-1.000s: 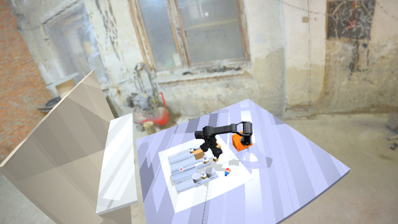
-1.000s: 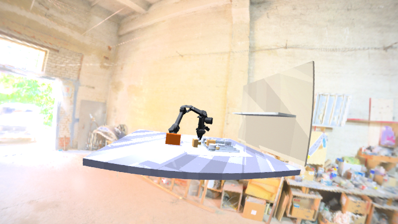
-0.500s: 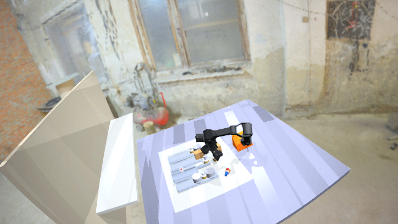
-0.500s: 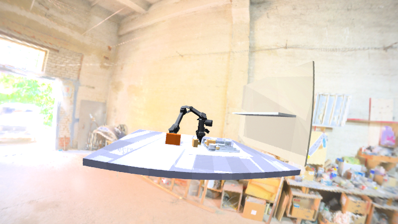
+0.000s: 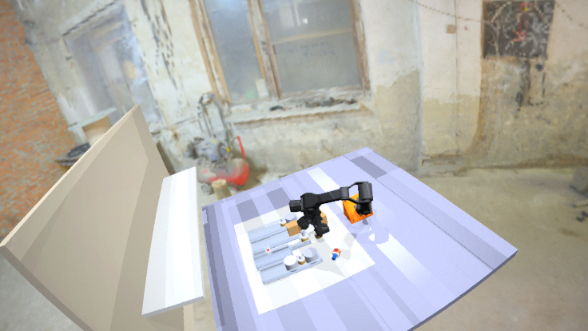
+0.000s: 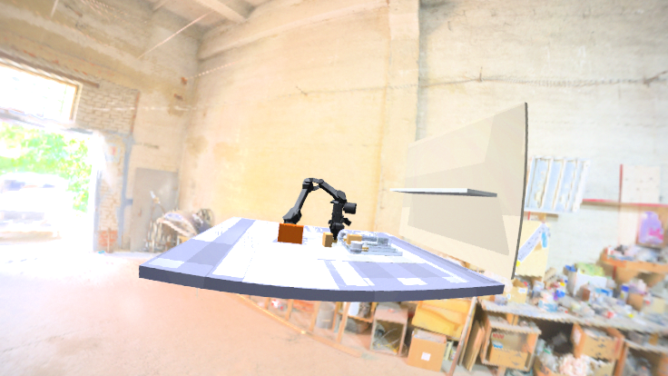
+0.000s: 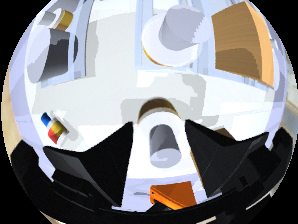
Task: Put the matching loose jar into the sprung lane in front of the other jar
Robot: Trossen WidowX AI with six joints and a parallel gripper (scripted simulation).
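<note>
Right now my gripper tip is 8 cm to the left of the tan box, 6 cm past it and 1 cm below it. The rest, counted from my gripper tip: grey lane rack: 22 cm ahead, 1 cm to the right, 1 cm below.
</note>
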